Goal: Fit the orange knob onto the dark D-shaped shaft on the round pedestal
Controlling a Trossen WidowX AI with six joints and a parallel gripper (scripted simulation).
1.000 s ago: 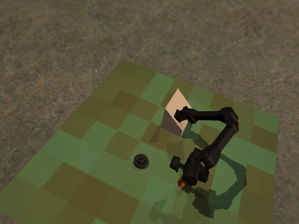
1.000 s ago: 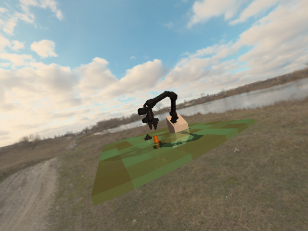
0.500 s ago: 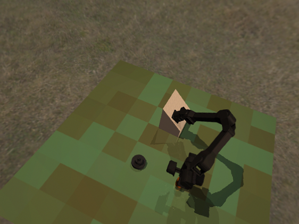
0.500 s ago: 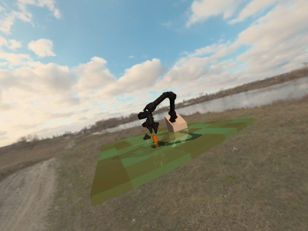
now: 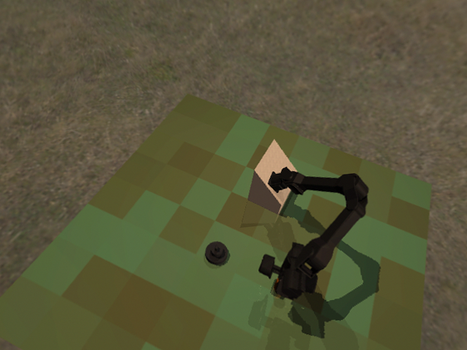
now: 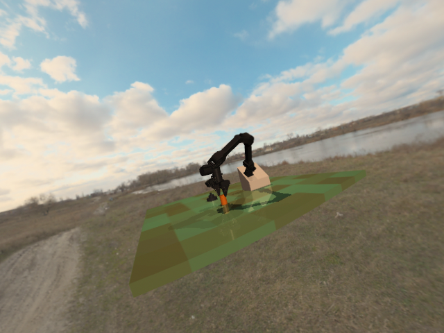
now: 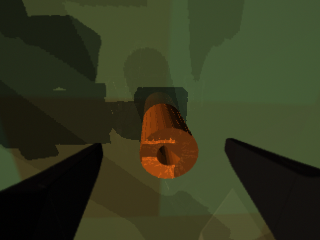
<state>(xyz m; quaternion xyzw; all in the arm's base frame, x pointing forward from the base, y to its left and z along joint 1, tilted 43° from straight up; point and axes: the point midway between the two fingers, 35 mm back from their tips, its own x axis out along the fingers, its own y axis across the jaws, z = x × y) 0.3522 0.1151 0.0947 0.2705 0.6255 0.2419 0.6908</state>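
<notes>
Right now the orange knob is 2 cm below my gripper tip. Round my gripper tip: dark round pedestal 26 cm to the right, 3 cm behind, 2 cm below.
</notes>
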